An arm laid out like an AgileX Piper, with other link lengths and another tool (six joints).
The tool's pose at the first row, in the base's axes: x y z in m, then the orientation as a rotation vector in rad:
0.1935 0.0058 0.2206 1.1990 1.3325 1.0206
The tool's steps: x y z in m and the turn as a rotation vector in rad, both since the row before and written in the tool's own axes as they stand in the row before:
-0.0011 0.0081 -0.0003 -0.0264 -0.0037 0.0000
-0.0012 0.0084 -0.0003 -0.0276 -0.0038 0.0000
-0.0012 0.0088 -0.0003 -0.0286 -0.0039 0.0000
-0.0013 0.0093 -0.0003 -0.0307 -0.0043 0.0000
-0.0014 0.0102 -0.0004 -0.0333 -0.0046 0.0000
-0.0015 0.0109 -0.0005 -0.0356 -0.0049 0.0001
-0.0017 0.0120 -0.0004 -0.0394 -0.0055 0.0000
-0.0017 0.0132 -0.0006 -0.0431 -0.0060 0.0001
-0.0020 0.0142 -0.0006 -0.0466 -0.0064 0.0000
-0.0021 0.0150 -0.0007 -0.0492 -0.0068 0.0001
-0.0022 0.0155 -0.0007 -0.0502 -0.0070 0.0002
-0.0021 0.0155 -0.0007 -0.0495 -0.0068 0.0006
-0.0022 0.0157 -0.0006 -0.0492 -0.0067 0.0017
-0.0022 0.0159 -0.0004 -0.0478 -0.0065 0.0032
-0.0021 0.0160 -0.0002 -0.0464 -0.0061 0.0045
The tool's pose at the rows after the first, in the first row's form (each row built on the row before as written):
0.1941 0.0059 0.2288 1.1806 1.3123 1.0325
0.1945 0.0059 0.2373 1.1613 1.2912 1.0448
0.1947 0.0060 0.2462 1.1413 1.2693 1.0573
0.1947 0.0061 0.2556 1.1198 1.2457 1.0704
0.1943 0.0062 0.2659 1.0964 1.2201 1.0843
0.1934 0.0064 0.2769 1.0714 1.1926 1.0989
0.1921 0.0065 0.2890 1.0436 1.1621 1.1144
0.1900 0.0068 0.3022 1.0132 1.1286 1.1310
0.1872 0.0070 0.3163 0.9801 1.0924 1.1483
0.1835 0.0073 0.3310 0.9451 1.0540 1.1659
0.1789 0.0076 0.3460 0.9094 1.0146 1.1832
0.1736 0.0080 0.3607 0.8743 0.9756 1.2000
0.1676 0.0083 0.3754 0.8399 0.9364 1.2169
0.1610 0.0087 0.3900 0.8072 0.8977 1.2340
0.1538 0.0092 0.4044 0.7760 0.8597 1.2513

